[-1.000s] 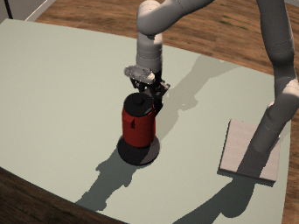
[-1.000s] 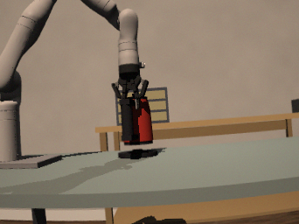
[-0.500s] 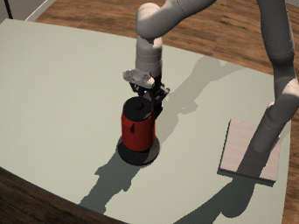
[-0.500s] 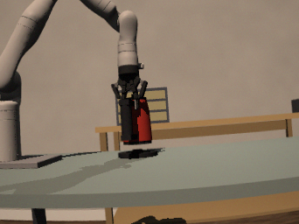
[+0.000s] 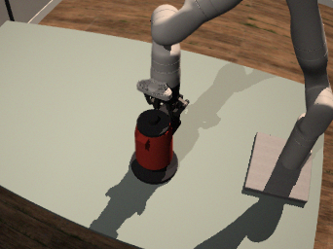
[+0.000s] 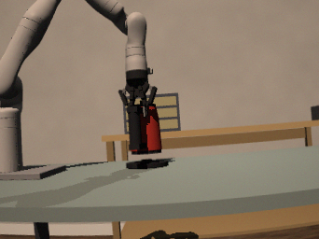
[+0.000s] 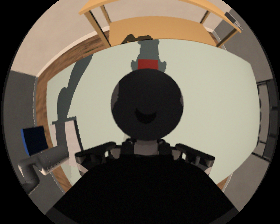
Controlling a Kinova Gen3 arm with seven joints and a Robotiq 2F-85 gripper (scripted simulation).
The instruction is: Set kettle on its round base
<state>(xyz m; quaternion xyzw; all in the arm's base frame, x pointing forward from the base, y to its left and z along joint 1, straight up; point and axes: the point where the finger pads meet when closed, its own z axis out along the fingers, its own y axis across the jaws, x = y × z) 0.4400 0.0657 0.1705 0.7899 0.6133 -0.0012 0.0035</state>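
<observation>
Now: hand 5 cm above the red kettle, 3 cm to the right of it and 1 cm short of it. Also, from my hand: round dark base: 18 cm below, 6 cm to the left, 2 cm ahead.
</observation>
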